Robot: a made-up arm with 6 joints.
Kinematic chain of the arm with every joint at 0, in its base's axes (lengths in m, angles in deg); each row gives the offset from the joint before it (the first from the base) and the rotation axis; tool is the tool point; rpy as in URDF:
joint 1: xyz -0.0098 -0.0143 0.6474 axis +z
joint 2: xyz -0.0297 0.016 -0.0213 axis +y
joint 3: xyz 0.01 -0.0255 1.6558 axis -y
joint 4: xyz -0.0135 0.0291 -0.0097 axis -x
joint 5: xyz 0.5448 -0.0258 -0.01 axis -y
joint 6: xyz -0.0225 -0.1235 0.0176 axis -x
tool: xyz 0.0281 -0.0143 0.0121 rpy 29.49 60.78 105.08
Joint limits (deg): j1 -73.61..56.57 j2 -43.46..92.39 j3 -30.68..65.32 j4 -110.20..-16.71 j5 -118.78..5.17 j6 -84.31..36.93
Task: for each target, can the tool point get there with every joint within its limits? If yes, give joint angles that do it. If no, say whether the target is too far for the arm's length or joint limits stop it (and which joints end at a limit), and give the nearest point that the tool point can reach.
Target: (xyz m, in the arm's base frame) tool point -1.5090 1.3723 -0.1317
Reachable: no: joint limits stop it (at a limit: joint 1, joint 2, joint 3, joint 4, joint 5) | nearest point 0.5615 1.0395 0.1629 | short by 2.118 m
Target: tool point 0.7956 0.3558 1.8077
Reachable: yes | joints 31.31 17.87 -14.35 -40.13 -37.97 -70.71
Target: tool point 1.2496 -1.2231 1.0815
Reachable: yes | joints -40.89 57.08 21.16 -45.57 -74.75 1.05
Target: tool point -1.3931 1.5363 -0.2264
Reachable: no: joint limits stop it (at a limit: joint 1, joint 2, joint 3, joint 4, joint 5) | nearest point 0.5620 1.0401 0.1613 | short by 2.054 m
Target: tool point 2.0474 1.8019 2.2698
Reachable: no: too far | nearest point 1.3686 1.2026 1.7333 | short by 1.053 m
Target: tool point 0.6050 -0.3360 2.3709
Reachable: yes | joints -28.69 4.96 32.06 -91.55 -32.67 -3.88
